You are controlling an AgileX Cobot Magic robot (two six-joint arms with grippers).
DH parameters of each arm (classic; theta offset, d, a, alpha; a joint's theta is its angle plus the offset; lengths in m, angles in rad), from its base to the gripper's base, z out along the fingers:
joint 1: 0 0.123 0 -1.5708
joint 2: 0.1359 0 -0.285 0
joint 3: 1.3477 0 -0.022 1.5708
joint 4: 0 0.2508 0 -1.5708
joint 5: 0 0 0.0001 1.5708
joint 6: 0 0.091 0 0
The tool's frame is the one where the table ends.
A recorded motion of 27 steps. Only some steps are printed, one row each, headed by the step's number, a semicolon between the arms.
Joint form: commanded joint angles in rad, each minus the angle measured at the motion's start. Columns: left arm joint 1, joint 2, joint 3, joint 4, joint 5, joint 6; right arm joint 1, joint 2, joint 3, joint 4, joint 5, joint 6.
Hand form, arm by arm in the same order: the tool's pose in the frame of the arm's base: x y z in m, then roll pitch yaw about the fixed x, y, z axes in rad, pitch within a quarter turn. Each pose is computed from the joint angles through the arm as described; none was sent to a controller.
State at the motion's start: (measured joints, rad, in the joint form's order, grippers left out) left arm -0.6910 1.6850 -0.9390 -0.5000 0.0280 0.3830; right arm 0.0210 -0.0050 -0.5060 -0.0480 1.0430 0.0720
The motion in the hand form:
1: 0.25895 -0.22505 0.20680 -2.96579 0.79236 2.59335; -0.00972 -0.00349 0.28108 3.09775 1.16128 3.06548
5: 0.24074 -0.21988 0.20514 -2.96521 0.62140 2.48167; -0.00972 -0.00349 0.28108 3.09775 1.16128 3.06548
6: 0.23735 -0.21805 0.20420 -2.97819 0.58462 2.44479; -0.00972 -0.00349 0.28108 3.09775 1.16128 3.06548
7: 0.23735 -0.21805 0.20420 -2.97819 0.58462 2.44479; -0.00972 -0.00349 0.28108 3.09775 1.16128 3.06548
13: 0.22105 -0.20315 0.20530 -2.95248 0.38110 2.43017; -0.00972 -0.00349 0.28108 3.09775 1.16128 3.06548
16: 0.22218 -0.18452 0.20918 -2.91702 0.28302 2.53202; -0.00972 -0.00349 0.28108 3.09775 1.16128 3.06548
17: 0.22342 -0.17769 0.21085 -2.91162 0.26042 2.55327; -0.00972 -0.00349 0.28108 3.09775 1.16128 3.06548
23: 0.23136 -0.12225 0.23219 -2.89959 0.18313 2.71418; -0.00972 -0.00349 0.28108 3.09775 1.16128 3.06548
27: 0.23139 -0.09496 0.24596 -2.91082 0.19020 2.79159; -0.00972 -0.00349 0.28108 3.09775 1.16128 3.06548
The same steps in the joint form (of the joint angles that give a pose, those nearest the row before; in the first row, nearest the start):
1: -0.0060 -0.0280 0.0050 0.0091 0.1190 -0.0011; -0.0089 -0.0270 -0.0010 0.0049 -0.0070 -0.0150
5: -0.0060 -0.0580 0.0050 0.0610 0.3430 -0.0010; -0.0089 -0.0270 -0.0010 0.0049 -0.0070 -0.0150
6: -0.0060 -0.0620 0.0050 0.0860 0.3880 -0.0010; -0.0089 -0.0270 -0.0010 0.0049 -0.0070 -0.0150
7: -0.0060 -0.0620 0.0050 0.0860 0.3880 -0.0010; -0.0089 -0.0270 -0.0010 0.0049 -0.0070 -0.0150
13: 0.0080 -0.0960 0.0050 0.1680 0.6260 -0.0890; -0.0089 -0.0270 -0.0010 0.0049 -0.0070 -0.0150
16: 0.0670 -0.1190 0.0050 0.1790 0.7380 -0.1620; -0.0089 -0.0270 -0.0010 0.0049 -0.0070 -0.0150
17: 0.0910 -0.1270 0.0050 0.1800 0.7690 -0.1670; -0.0089 -0.0270 -0.0010 0.0049 -0.0070 -0.0150
23: 0.2900 -0.2160 0.0050 0.1990 0.9400 -0.1820; -0.0089 -0.0270 -0.0010 0.0049 -0.0070 -0.0150
27: 0.3880 -0.2740 0.0050 0.2180 0.9920 -0.1850; -0.0089 -0.0270 -0.0010 0.0049 -0.0070 -0.0150

